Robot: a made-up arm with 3 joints. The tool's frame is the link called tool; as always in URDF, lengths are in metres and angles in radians. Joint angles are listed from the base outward.
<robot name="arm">
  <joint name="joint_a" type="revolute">
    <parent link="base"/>
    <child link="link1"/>
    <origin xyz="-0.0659 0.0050 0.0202"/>
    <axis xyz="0 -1 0"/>
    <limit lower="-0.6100" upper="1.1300"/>
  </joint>
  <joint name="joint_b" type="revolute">
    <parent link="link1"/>
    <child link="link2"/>
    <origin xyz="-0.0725 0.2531 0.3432"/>
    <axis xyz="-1 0 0"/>
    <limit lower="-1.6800" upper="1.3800"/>
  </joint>
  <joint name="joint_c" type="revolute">
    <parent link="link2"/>
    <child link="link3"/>
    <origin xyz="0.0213 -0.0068 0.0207"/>
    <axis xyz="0 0 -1"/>
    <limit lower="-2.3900" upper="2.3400"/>
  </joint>
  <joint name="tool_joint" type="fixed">
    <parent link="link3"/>
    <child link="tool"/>
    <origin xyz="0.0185 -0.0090 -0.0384" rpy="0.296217 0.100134 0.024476"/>
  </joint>
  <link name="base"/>
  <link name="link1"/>
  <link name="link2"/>
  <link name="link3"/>
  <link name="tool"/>
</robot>
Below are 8 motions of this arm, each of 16 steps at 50 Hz.
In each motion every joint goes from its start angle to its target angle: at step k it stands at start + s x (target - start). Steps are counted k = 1, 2, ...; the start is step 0. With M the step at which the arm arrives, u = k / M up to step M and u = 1 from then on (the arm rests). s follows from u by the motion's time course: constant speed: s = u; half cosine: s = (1 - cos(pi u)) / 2; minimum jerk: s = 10 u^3 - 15 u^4 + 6 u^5.
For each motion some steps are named. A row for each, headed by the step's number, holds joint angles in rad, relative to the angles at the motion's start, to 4 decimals.
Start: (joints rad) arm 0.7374 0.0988 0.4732
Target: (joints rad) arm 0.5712 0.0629 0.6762
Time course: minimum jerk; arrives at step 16
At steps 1, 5, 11, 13, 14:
1: -0.0004 -0.0001 0.0005
5: -0.0299 -0.0065 0.0365
11: -0.1363 -0.0294 0.1665
13: -0.1581 -0.0341 0.1931
14: -0.1635 -0.0353 0.1997

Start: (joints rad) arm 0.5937 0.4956 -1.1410
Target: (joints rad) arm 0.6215 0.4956 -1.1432
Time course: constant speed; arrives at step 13
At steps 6, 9, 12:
6: 0.0128 0.0000 -0.0010
9: 0.0192 0.0000 -0.0015
12: 0.0257 0.0000 -0.0020

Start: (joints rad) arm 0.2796 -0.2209 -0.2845
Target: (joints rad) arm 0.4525 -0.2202 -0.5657
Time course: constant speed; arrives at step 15
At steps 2, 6, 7, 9, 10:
2: 0.0231 0.0001 -0.0375
6: 0.0692 0.0003 -0.1125
7: 0.0807 0.0003 -0.1312
9: 0.1037 0.0004 -0.1687
10: 0.1153 0.0005 -0.1875

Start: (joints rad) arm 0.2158 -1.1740 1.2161
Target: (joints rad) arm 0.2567 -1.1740 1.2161
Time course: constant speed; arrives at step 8
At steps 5, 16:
5: 0.0256 0.0000 0.0000
16: 0.0409 0.0000 0.0000

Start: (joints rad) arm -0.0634 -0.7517 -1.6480
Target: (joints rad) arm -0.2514 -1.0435 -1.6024
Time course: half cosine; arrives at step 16
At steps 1, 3, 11, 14, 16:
1: -0.0018 -0.0028 0.0004
3: -0.0158 -0.0246 0.0038
11: -0.1462 -0.2270 0.0355
14: -0.1808 -0.2807 0.0439
16: -0.1880 -0.2918 0.0456

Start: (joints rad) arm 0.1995 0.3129 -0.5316
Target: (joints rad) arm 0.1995 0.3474 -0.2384
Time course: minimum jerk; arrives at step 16
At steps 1, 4, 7, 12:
1: 0.0000 0.0001 0.0007
4: 0.0000 0.0036 0.0304
7: 0.0000 0.0132 0.1126
12: 0.0000 0.0309 0.2628

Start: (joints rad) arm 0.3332 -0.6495 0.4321
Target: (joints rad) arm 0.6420 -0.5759 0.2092
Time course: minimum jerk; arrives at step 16
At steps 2, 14, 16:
2: 0.0050 0.0012 -0.0036
14: 0.3038 0.0724 -0.2193
16: 0.3088 0.0736 -0.2229

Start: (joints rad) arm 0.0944 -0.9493 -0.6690
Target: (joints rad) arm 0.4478 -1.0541 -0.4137
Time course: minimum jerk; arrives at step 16
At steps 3, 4, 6, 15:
3: 0.0172 -0.0051 0.0125
4: 0.0366 -0.0108 0.0264
6: 0.0973 -0.0288 0.0703
15: 0.3526 -0.1046 0.2547

